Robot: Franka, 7 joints.
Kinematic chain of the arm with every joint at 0, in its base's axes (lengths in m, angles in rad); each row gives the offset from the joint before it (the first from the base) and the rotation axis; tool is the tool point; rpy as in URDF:
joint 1: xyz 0 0 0.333 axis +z
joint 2: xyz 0 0 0 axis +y
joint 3: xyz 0 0 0.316 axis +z
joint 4: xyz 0.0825 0 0 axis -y
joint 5: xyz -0.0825 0 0.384 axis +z
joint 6: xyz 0 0 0 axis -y
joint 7: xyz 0.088 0 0 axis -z
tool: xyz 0 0 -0.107 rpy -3.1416 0 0
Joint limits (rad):
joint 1: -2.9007..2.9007
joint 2: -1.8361..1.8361
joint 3: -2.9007..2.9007
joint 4: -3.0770..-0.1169
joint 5: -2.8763..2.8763
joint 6: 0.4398..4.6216
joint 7: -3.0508..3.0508
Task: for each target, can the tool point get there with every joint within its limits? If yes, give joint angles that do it. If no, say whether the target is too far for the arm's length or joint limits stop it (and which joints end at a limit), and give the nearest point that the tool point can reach.
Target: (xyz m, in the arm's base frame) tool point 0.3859 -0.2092 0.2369
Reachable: yes | joints 1.4314 -0.7518 -2.1927 -2.2605 -2.2283 3.5021 0.7940
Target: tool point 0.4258 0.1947 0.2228
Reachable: yes | joints 2.2262 -0.7414 -2.0092 -2.3800 -1.9406 2.9025 0.4240
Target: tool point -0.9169 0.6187 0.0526
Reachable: no: too far | nearest point -0.6893 0.4651 0.1222 | short by 0.283 m
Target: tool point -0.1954 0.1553 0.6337
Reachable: yes | joints 0.4566 1.1998 2.1714 -2.6352 1.6956 1.0409 -0.1049
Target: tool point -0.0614 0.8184 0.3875
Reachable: yes | joints -2.0103 -1.3416 -1.9962 -0.9486 2.1473 1.8368 -0.3656
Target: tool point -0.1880 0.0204 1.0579
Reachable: yes | joints -1.9814 0.4669 -2.2068 -0.9536 -2.1625 0.9347 -1.2778
